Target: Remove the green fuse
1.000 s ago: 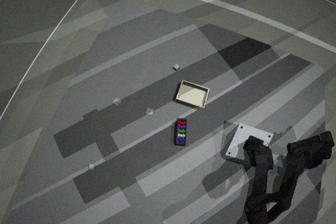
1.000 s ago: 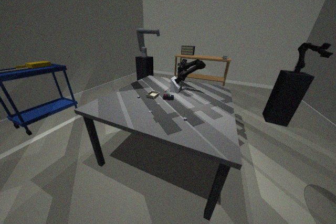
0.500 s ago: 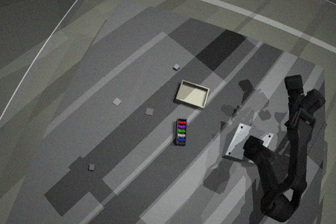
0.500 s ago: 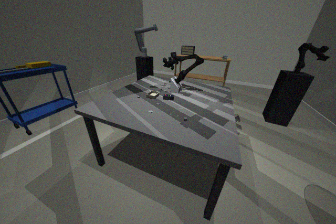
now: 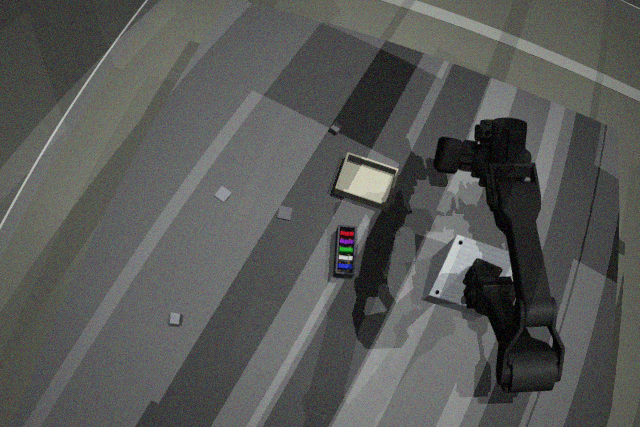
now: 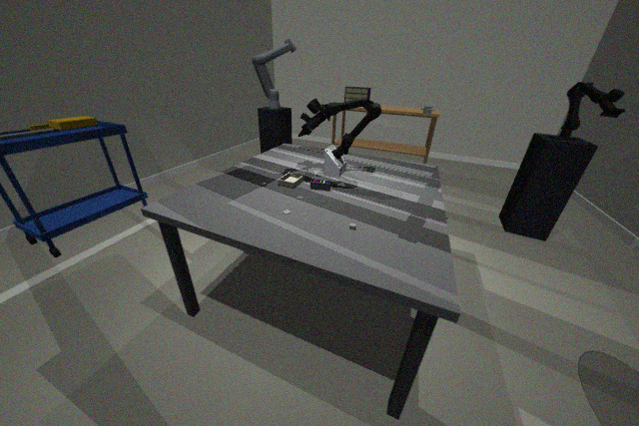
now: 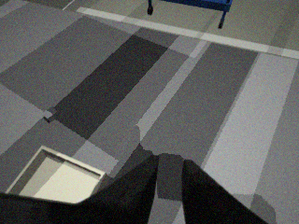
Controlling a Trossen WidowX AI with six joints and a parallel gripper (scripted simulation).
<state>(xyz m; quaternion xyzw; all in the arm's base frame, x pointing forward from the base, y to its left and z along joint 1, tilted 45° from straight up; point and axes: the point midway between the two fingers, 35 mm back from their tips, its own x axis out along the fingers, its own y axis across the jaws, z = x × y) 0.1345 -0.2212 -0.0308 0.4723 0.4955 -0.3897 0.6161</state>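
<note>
Right now the green fuse is 150 mm ahead of my gripper tip, 230 mm to the left of it and 210 mm below it. From my gripper tip the other things lie so: cream tray (160 mm ahead, 50 mm to the left, 230 mm below).
</note>
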